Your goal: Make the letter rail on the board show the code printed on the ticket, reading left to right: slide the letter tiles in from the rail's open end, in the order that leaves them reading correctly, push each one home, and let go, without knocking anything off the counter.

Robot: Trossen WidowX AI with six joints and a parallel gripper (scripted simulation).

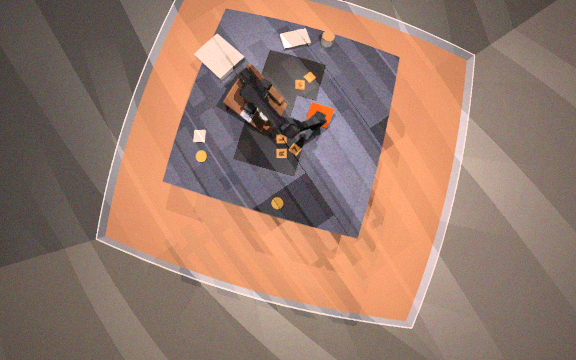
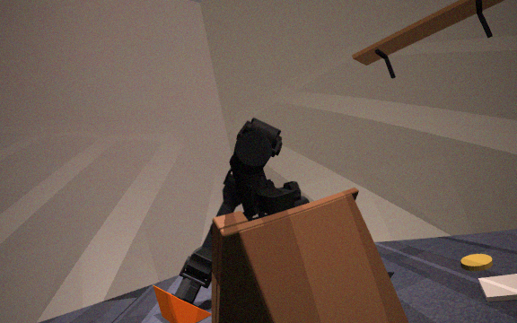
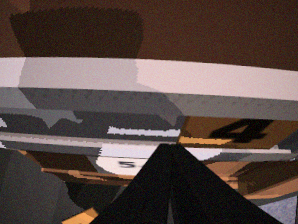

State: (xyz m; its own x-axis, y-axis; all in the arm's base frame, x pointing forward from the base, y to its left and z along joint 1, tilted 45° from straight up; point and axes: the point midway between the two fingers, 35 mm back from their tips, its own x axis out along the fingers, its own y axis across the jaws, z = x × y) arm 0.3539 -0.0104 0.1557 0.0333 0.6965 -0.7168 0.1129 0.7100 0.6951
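The orange tile marked 4 lies 1 cm ahead of my gripper tip, 4 cm to the right of it and 1 cm below it. From my gripper tip the other things lie so: orange tile: 19 cm behind, 34 cm to the right, 17 cm below; then white ticket: 5 cm behind, 2 cm to the left, 8 cm below; then dark mat: 14 cm behind, 8 cm to the right, 17 cm below.
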